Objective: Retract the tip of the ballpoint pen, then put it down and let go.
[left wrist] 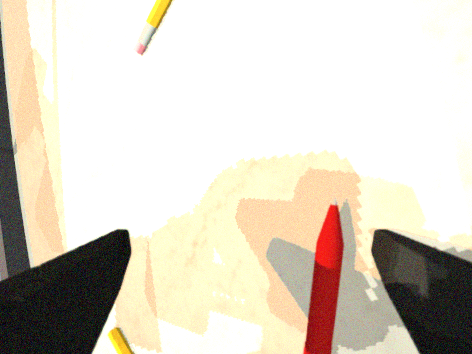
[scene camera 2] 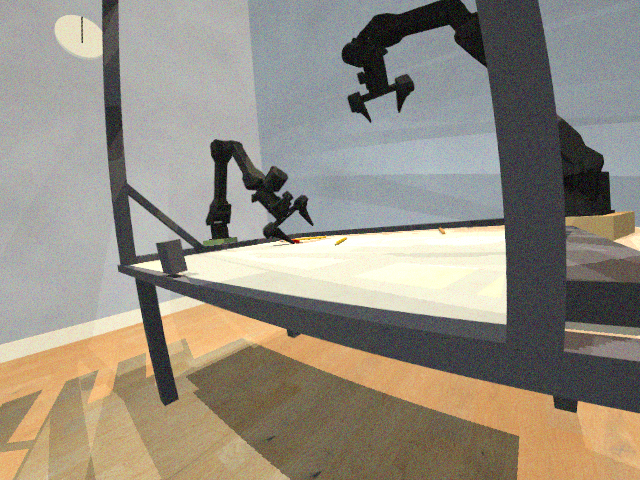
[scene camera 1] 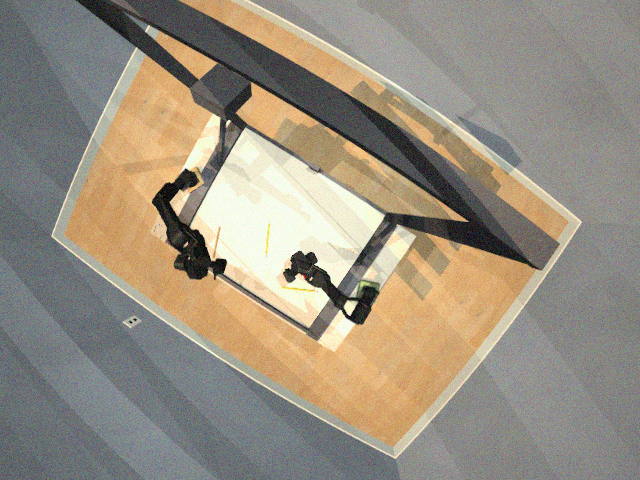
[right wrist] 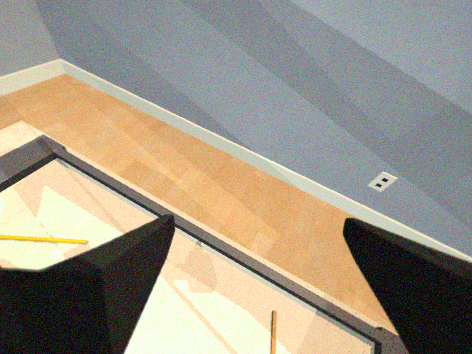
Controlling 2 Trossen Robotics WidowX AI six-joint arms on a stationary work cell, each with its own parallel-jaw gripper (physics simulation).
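Places are measured from the left arm's base along level axes (x left, y up, z ahead), in millimetres.
Pixels of known places: left gripper, between the fingertips: (left wrist: pixel 252 241) (scene camera 2: pixel 303 234); right gripper, between the fingertips: (scene camera 2: pixel 384 116) (scene camera 1: pixel 203 278) (right wrist: pixel 258 224); left arm's base, origin of its link: (scene camera 2: pixel 220 238) (scene camera 1: pixel 368 292); right arm's base, origin of its link: (scene camera 2: pixel 582 215) (scene camera 1: pixel 191 179).
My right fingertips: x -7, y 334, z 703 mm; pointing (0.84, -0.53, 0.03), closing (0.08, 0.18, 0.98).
Note:
For each thing: its middle in the pictures, then the offset to it from my right fingertips. "pt": a spot on its surface instead.
- red ballpoint pen, middle of its body: (scene camera 2: pixel 294 241) (scene camera 1: pixel 301 269) dy -367, dx -26, dz -346 mm
- orange stick, middle of its body: (scene camera 2: pixel 441 230) (scene camera 1: pixel 216 242) dy -369, dx -68, dz +126 mm
- table's dark rim, a spot on its surface: (scene camera 2: pixel 310 315) pt dy -376, dx -661, dz -33 mm
The red ballpoint pen (scene camera 1: pixel 303 277) (scene camera 2: pixel 295 241) (left wrist: pixel 327 280) lies on the white table top. In the left wrist view its cone points up the picture with a small grey tip showing; its rear end is cut off by the bottom edge. My left gripper (scene camera 2: pixel 302 233) (left wrist: pixel 252 241) is open, low over the table, its fingers on either side of the pen with gaps; the pen lies nearer the finger at the picture's right. My right gripper (scene camera 2: pixel 385 116) (right wrist: pixel 258 224) is open and empty, high above the table.
A yellow pencil (scene camera 1: pixel 268 240) (scene camera 2: pixel 341 240) lies mid-table, another yellow pencil (scene camera 1: pixel 299 288) (scene camera 2: pixel 312 237) (right wrist: pixel 45 239) near the pen, and an orange stick (scene camera 1: pixel 217 242) (scene camera 2: pixel 441 230) (right wrist: pixel 273 332) farther off. A dark frame post (scene camera 2: pixel 527 155) rises at the table's dark rim (scene camera 2: pixel 310 315).

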